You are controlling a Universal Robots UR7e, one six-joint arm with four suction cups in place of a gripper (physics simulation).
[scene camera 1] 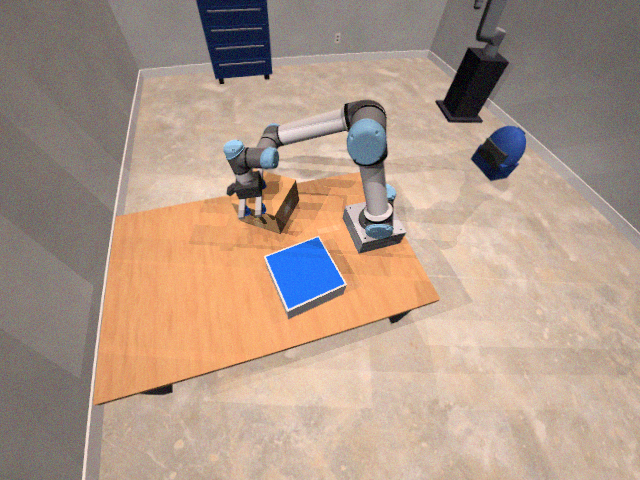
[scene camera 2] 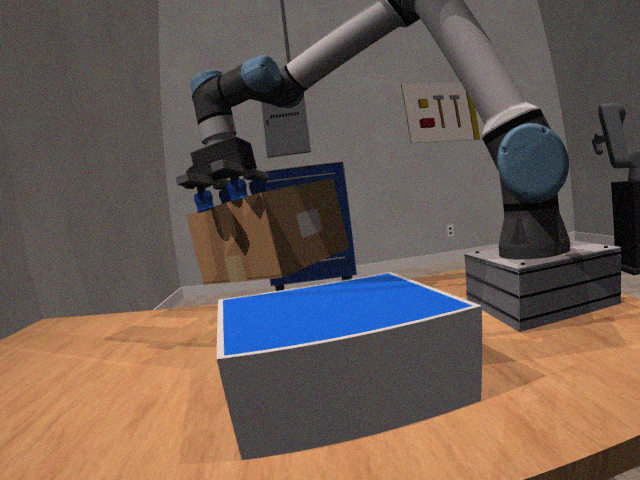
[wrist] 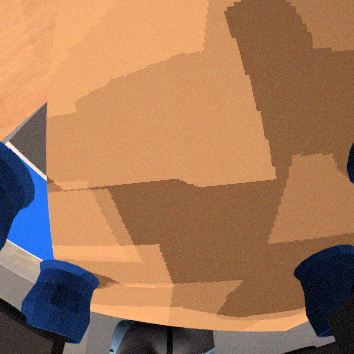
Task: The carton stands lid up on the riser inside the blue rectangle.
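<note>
The brown carton (scene camera 1: 289, 206) (scene camera 2: 253, 237) (wrist: 150, 125) hangs in the air under my gripper (scene camera 1: 253, 209) (scene camera 2: 231, 192) (wrist: 185, 235), whose blue suction cups are on its upper face. In the scene camera 2 view the carton is tilted, its left end lower than its right. It is behind the riser, off to one side and apart from it. The grey riser (scene camera 1: 317, 302) (scene camera 2: 351, 387) (wrist: 32, 145) stands on the table, with the white-edged blue rectangle (scene camera 1: 305, 271) (scene camera 2: 330, 315) (wrist: 30, 220) on top. The carton's underside is hidden.
The wooden table (scene camera 1: 180, 310) (scene camera 2: 103, 387) bears the riser and the arm's grey base block (scene camera 1: 379, 242) (scene camera 2: 568, 294), which stands to the right behind the riser. A blue drawer cabinet (scene camera 1: 237, 41) (scene camera 2: 338, 217) stands on the floor beyond the table.
</note>
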